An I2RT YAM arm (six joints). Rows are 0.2 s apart.
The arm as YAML. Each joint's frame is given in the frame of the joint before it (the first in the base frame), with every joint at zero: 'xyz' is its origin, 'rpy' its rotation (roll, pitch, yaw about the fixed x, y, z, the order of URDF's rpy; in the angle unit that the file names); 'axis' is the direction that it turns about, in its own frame. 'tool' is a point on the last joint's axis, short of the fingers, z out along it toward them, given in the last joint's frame.
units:
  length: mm
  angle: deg
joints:
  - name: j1
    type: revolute
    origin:
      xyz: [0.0, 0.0, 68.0]
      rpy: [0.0, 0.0, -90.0]
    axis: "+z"
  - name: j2
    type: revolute
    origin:
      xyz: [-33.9, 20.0, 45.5]
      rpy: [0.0, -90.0, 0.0]
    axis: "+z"
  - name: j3
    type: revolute
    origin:
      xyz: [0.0, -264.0, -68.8]
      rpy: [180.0, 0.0, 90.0]
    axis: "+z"
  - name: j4
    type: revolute
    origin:
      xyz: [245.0, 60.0, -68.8]
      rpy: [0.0, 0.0, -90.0]
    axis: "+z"
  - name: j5
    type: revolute
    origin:
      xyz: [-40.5, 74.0, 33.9]
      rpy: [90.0, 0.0, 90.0]
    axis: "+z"
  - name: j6
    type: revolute
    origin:
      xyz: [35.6, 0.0, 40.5]
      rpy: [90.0, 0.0, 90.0]
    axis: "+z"
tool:
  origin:
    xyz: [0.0, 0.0, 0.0]
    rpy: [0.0, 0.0, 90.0]
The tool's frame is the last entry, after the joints.
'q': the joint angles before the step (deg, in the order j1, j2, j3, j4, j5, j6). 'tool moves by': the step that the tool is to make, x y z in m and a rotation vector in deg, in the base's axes. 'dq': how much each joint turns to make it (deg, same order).
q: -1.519 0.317 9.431 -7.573 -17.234 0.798
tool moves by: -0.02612 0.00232 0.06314 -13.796 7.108 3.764
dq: 0.028 7.998 20.523 -24.109 -2.705 -14.993
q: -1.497 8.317 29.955 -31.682 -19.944 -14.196
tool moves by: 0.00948 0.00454 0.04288 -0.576 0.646 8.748
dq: -0.019 10.424 10.097 -1.311 -8.500 -2.447
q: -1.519 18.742 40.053 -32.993 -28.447 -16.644
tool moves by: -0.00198 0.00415 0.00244 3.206 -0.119 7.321
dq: 0.004 0.000 -0.023 1.159 -7.799 2.055
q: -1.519 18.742 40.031 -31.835 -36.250 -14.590
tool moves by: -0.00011 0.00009 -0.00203 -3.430 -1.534 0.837
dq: 0.000 0.000 -0.108 -0.832 -0.174 -4.327
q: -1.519 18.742 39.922 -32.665 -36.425 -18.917
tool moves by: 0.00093 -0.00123 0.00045 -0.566 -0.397 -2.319
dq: 0.005 0.001 0.000 0.350 2.388 -0.109
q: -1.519 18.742 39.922 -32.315 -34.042 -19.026
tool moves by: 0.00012 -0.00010 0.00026 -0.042 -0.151 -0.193
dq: 0.005 0.001 0.001 0.153 0.202 0.001
